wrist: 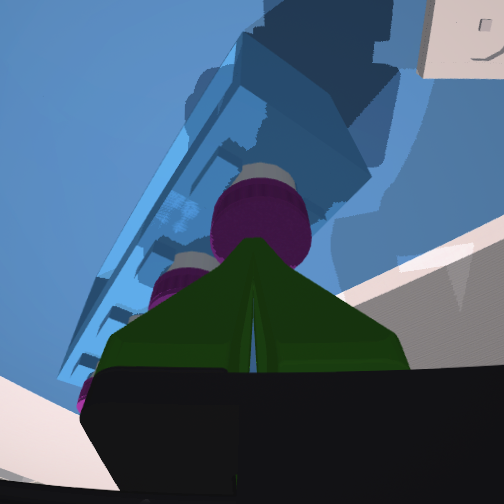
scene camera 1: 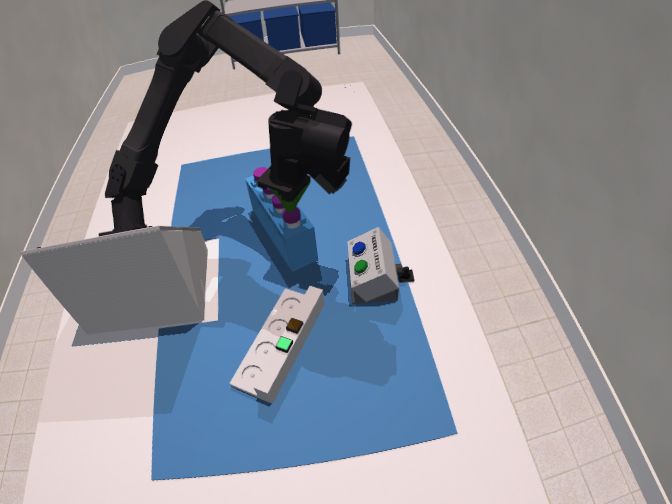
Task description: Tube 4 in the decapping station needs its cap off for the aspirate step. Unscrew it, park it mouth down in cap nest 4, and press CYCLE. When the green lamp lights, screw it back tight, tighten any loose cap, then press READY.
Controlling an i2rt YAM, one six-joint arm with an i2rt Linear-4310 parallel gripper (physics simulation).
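Note:
The blue decapping station [scene camera 1: 282, 233] stands on the blue mat with a row of tubes under purple caps. The end cap nearest the camera [scene camera 1: 292, 217] shows in the wrist view [wrist: 260, 220], and a second cap [wrist: 175, 285] sits behind it. My gripper [scene camera 1: 290, 201] hangs just over the row. Its green fingers [wrist: 254, 245] are pressed together with only a thin slit and hold nothing; the tips overlap the end cap. The white cap nest tray [scene camera 1: 277, 341] shows empty nests, a lit green lamp [scene camera 1: 283, 343] and a dull amber lamp [scene camera 1: 294, 324].
A white button box [scene camera 1: 371, 265] with a blue button [scene camera 1: 358, 247] and a green button [scene camera 1: 360, 266] stands right of the station, with a small black part [scene camera 1: 404, 272] beside it. A large grey box [scene camera 1: 124, 276] stands at the left by the arm's base.

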